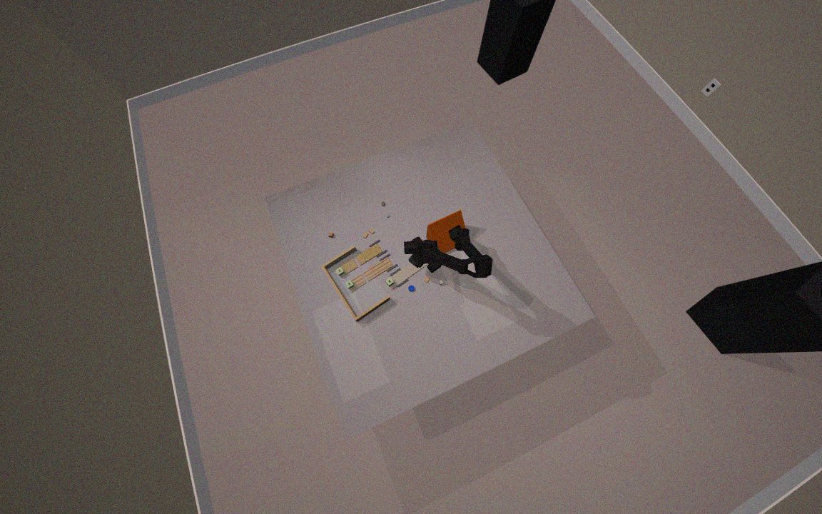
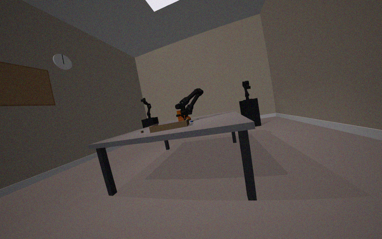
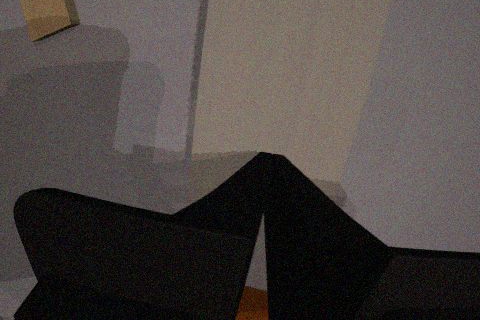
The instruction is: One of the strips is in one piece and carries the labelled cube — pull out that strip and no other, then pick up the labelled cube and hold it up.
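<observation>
The blue disc lies 130 mm ahead of my gripper tip and 90 mm to the left of it.
</observation>
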